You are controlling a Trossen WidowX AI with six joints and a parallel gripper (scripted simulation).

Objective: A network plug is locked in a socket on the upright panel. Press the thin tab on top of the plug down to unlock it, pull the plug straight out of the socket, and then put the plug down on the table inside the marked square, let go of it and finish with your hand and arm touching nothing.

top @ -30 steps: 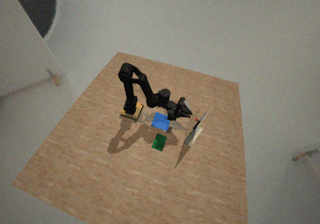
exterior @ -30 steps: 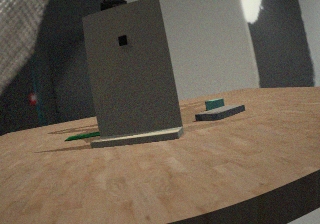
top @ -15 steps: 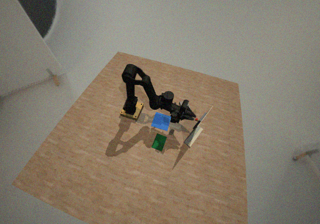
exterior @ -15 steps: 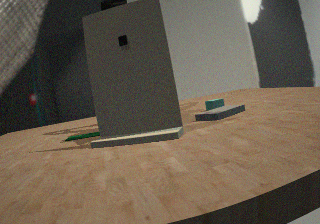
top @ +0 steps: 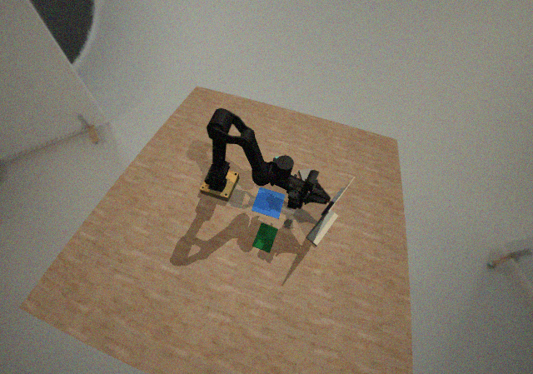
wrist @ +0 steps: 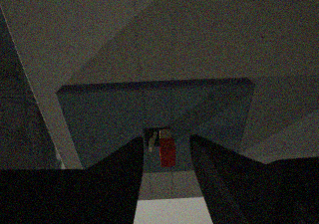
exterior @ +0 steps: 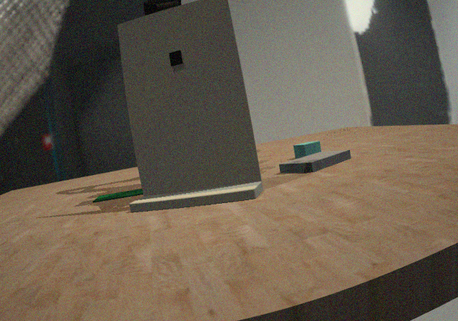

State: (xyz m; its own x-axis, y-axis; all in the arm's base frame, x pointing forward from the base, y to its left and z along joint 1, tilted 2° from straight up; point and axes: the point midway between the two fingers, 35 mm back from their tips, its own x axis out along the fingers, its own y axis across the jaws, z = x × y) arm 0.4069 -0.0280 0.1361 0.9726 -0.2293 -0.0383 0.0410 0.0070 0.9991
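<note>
My gripper tip is now 1 cm short of the red plug. The rest, counted from my gripper tip: upright panel: 2 cm ahead, 1 cm to the right, 7 cm below; flat grey slab: 5 cm behind, 20 cm to the left, 18 cm below; blue square: 20 cm behind, 3 cm to the left, 19 cm below.
</note>
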